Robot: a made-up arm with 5 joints.
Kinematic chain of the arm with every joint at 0, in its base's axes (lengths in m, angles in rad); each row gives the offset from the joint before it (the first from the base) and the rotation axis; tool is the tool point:
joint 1: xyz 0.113 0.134 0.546 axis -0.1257 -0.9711 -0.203
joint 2: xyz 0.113 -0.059 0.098 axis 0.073 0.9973 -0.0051
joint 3: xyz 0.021 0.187 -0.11 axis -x
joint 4: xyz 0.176 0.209 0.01 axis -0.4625 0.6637 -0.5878
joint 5: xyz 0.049 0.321 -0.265 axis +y
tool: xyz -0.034 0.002 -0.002
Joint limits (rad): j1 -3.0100..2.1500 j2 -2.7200..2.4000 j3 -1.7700..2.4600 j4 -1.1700..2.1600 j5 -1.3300..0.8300
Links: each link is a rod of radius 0.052 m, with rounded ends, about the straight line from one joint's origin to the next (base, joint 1, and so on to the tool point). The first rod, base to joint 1, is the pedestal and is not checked.
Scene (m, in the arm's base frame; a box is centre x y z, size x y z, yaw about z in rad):
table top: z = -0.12
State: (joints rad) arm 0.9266 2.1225 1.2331 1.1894 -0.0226
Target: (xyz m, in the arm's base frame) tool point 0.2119 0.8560 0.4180
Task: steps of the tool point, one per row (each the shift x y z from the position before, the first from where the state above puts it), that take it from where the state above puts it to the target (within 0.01 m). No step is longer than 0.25 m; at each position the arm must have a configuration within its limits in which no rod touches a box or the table.
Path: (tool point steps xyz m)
1: 0.0210 0.1732 -0.0955
2: 0.0899 0.1767 -0.0616
3: 0.1458 0.1559 -0.0064
4: 0.1761 0.1124 0.0608
5: 0.1721 0.0519 0.1269

